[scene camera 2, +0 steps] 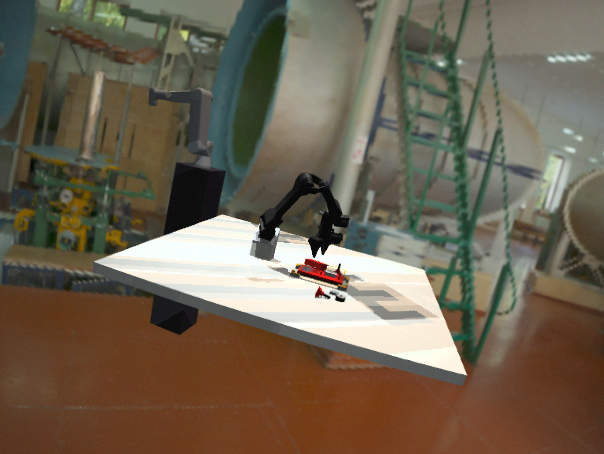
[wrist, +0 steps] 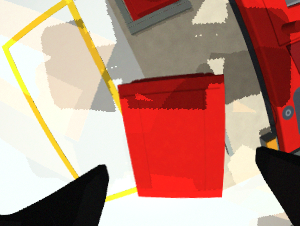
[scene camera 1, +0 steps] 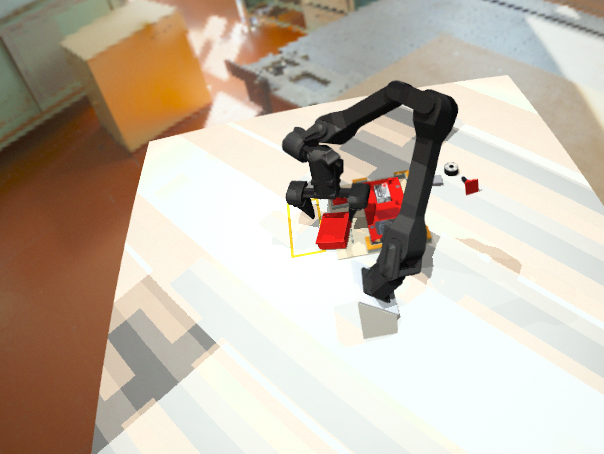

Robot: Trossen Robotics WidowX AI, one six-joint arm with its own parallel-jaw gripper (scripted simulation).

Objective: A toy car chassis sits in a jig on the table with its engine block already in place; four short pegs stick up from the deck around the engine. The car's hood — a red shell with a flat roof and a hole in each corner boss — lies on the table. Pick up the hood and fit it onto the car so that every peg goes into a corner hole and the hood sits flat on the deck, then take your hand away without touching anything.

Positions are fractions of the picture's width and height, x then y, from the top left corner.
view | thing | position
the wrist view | my gripper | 0.61, 0.73
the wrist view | red hood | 0.58, 0.56
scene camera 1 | my gripper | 0.55, 0.48
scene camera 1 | red hood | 0.55, 0.51
